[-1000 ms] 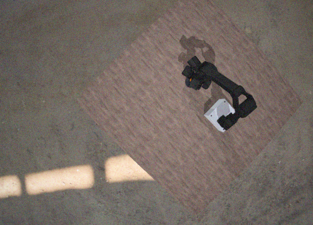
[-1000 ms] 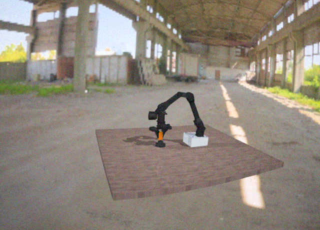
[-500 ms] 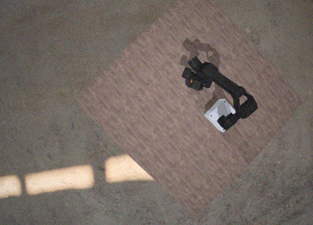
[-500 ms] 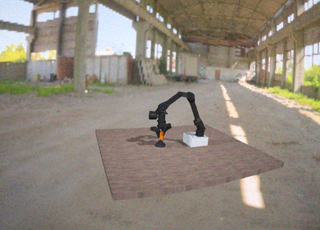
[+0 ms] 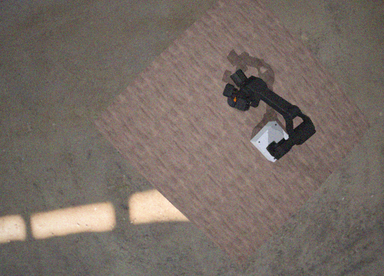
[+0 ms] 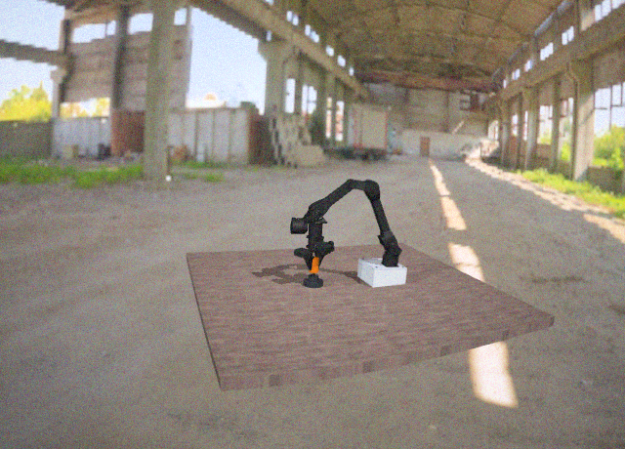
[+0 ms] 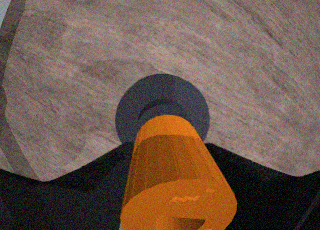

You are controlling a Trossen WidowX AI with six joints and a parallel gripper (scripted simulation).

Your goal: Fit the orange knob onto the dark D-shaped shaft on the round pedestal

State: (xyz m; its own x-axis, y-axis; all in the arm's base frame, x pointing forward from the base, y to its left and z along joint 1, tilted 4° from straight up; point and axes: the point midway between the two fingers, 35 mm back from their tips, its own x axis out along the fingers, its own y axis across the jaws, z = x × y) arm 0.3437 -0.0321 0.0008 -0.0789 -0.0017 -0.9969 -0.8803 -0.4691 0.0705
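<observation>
My gripper tip is 20 mm below the orange knob. Also, from my gripper tip: dark round pedestal: 40 mm below.
</observation>
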